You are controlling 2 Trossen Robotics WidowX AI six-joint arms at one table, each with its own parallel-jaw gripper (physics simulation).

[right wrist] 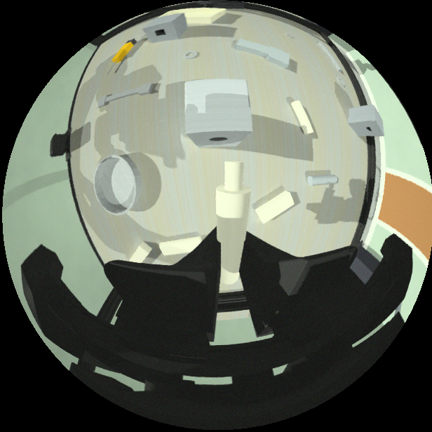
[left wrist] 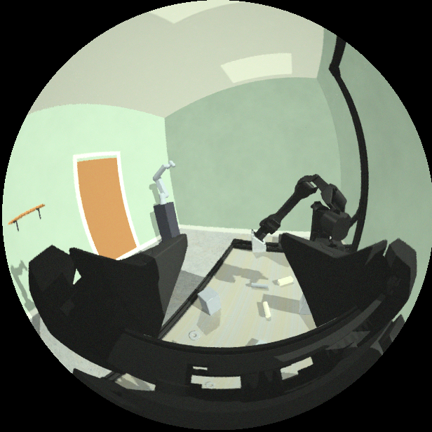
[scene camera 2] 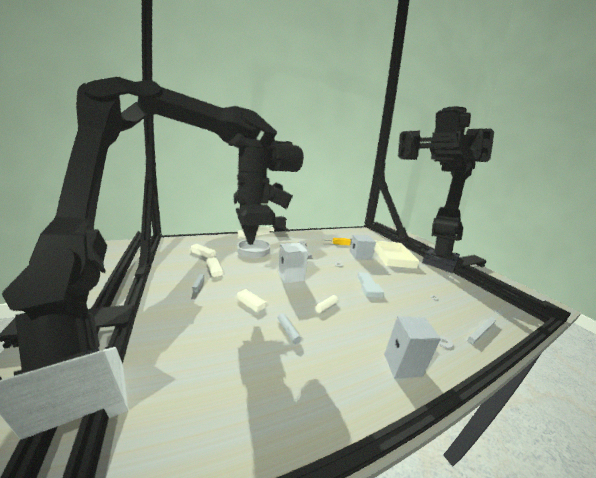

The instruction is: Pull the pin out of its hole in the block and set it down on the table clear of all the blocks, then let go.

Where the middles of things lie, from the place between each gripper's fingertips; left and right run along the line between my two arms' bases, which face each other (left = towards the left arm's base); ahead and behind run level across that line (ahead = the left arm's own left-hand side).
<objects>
Right now the pale block (right wrist: 202, 92) is 30 mm ahead of my right hand, 110 mm to the left of it and 60 mm below it. Also, from my right hand: cream tray (scene camera 2: 395, 254) 70 mm ahead, 480 mm to the left, 80 mm below; then grey block (scene camera 2: 432, 339) 350 mm ahead, 110 mm to the left, 60 mm below; then grey bowl (right wrist: 117, 183) 160 mm behind, 80 mm to the left, 90 mm below.
My left gripper is now 31 cm above the grey block, 14 cm to the left of it and 13 cm short of it. From my left hand the other things lie so: cream tray 34 cm below, 23 cm to the left, 16 cm behind; then grey bowl 38 cm behind, 34 cm below, 17 cm to the right; then pale block 31 cm below, 20 cm behind, 14 cm to the right.
</objects>
